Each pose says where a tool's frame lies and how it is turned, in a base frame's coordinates. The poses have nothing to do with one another.
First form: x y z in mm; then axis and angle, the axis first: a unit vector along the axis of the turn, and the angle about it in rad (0 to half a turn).
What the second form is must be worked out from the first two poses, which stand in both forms.
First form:
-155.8, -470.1, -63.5, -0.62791, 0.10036, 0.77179, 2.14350
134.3, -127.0, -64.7, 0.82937, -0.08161, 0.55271, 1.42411
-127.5, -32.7, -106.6, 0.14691, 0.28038, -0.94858, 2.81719
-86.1, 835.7, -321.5, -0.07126, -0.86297, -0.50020, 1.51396
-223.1, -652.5, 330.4, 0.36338, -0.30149, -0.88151, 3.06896
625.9, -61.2, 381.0, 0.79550, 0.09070, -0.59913, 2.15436
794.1, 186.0, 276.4, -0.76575, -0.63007, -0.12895, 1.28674
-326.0, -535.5, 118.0, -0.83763, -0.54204, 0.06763, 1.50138
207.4, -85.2, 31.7, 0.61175, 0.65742, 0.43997, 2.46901
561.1, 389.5, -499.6, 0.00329, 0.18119, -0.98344, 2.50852
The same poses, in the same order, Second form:
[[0.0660, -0.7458, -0.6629, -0.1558], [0.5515, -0.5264, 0.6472, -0.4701], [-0.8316, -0.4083, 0.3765, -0.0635], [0, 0, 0, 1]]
[[0.7335, -0.6046, 0.3107, 0.1343], [0.4890, 0.1518, -0.8590, -0.1270], [0.4721, 0.7819, 0.4070, -0.0647], [0, 0, 0, 1]]
[[-0.9058, 0.3826, -0.1821, -0.1275], [-0.2221, -0.7947, -0.5649, -0.0327], [-0.3608, -0.4712, 0.8048, -0.1066], [0, 0, 0, 1]]
[[0.0616, 0.5574, -0.8280, -0.0861], [-0.4414, 0.7592, 0.4783, 0.8357], [0.8952, 0.3360, 0.2928, -0.3215], [0, 0, 0, 1]]
[[-0.7336, -0.1549, -0.6617, -0.2231], [-0.2828, -0.8158, 0.5045, -0.6525], [-0.6179, 0.5572, 0.5547, 0.3304], [0, 0, 0, 1]]
[[0.4305, 0.6119, -0.6635, 0.6259], [-0.3881, -0.5382, -0.7481, -0.0612], [-0.8149, 0.5796, 0.0057, 0.3810], [0, 0, 0, 1]]
[[0.7023, 0.4710, -0.5338, 0.7941], [0.2235, 0.5660, 0.7935, 0.1860], [0.6759, -0.6766, 0.2922, 0.2764], [0, 0, 0, 1]]
[[0.7223, 0.3551, -0.5935, -0.3260], [0.4900, 0.3428, 0.8015, -0.5355], [0.4880, -0.8697, 0.0736, 0.1180], [0, 0, 0, 1]]
[[-0.1153, 0.4427, 0.8893, 0.2074], [0.9909, -0.0119, 0.1344, -0.0852], [0.0701, 0.8966, -0.4372, 0.0317], [0, 0, 0, 1]]
[[-0.8062, 0.5829, 0.1014, 0.5611], [-0.5808, -0.7469, -0.3238, 0.3895], [-0.1130, -0.3199, 0.9407, -0.4996], [0, 0, 0, 1]]

